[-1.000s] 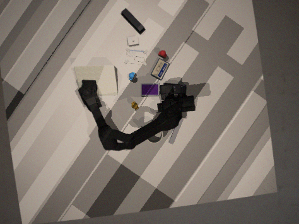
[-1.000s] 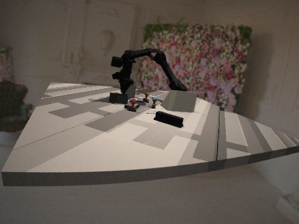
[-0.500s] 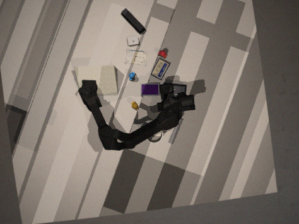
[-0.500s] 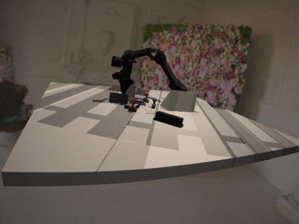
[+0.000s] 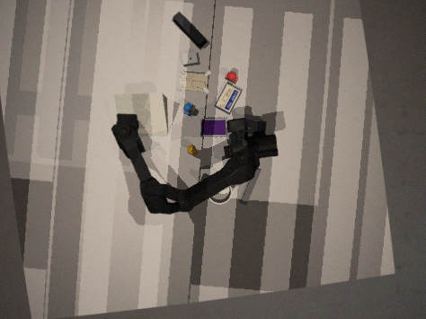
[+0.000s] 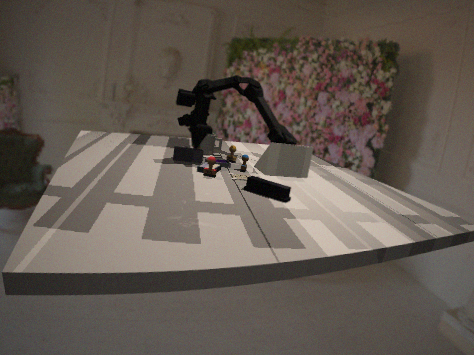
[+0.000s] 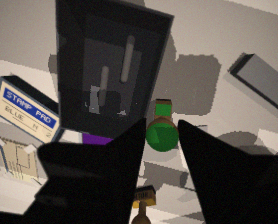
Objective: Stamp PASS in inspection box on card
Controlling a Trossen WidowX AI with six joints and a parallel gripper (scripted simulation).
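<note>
My gripper tip is 1 cm past the green-knobbed stamp and 2 cm above it. The rest, counted from my gripper tip: grey bar: 4 cm ahead, 13 cm to the right, 4 cm below; then dark tray: 3 cm ahead, 6 cm to the left, 3 cm below; then purple ink pad: 9 cm behind, 7 cm to the left, 4 cm below.
</note>
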